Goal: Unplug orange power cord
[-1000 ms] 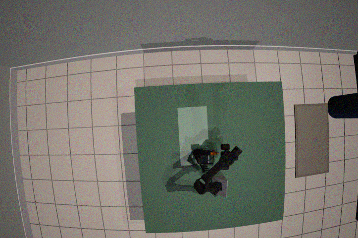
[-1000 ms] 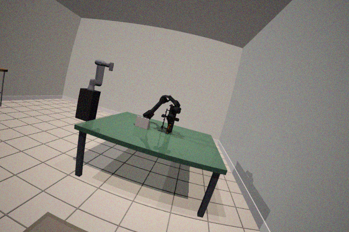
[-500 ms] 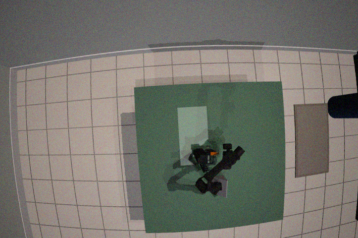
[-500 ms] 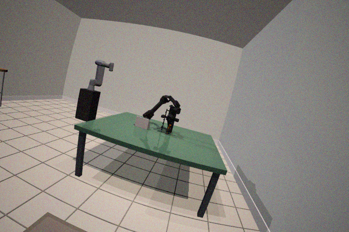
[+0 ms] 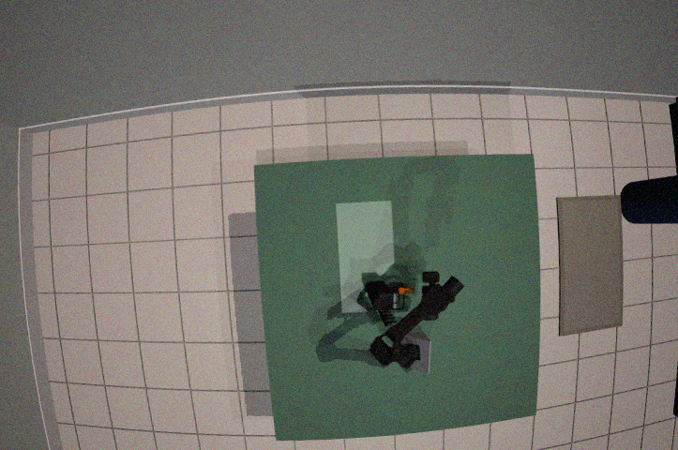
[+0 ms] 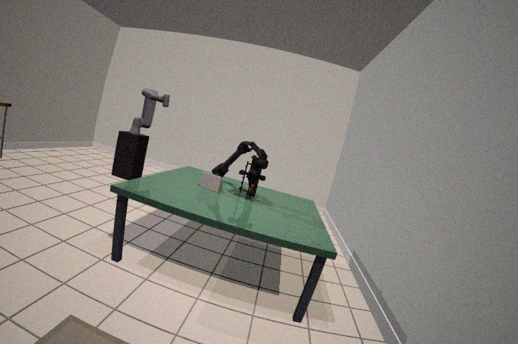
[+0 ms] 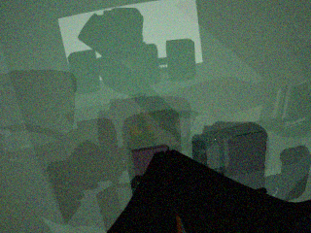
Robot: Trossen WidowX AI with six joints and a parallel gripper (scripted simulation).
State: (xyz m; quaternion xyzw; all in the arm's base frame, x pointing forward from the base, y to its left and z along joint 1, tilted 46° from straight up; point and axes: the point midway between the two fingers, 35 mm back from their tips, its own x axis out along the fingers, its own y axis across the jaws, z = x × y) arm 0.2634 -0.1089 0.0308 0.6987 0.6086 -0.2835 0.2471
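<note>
My gripper tip is 10 mm short of the orange plug, 100 mm to the right of it and 10 mm above it.
</note>
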